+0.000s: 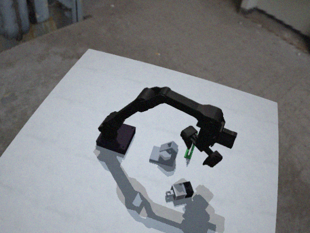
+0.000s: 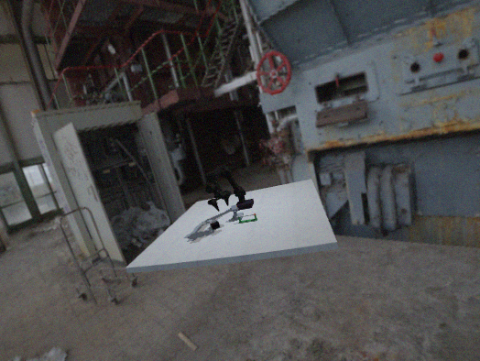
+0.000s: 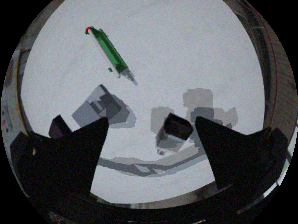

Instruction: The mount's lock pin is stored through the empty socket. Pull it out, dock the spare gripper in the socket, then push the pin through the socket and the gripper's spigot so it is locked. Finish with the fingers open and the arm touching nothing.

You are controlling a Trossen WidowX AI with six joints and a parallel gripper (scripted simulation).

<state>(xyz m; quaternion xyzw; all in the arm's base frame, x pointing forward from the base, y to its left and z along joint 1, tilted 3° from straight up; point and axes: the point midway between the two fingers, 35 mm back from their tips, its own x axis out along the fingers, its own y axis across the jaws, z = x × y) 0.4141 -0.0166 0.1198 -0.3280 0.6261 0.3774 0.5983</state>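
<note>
Now: the spare gripper 120 mm to the right of my gripper tip, 120 mm below it and 20 mm behind it. The rest, counted from my gripper tip: grey mount 120 mm behind, 90 mm below, 40 mm to the left; green block 150 mm to the left, 120 mm below, 40 mm behind.
</note>
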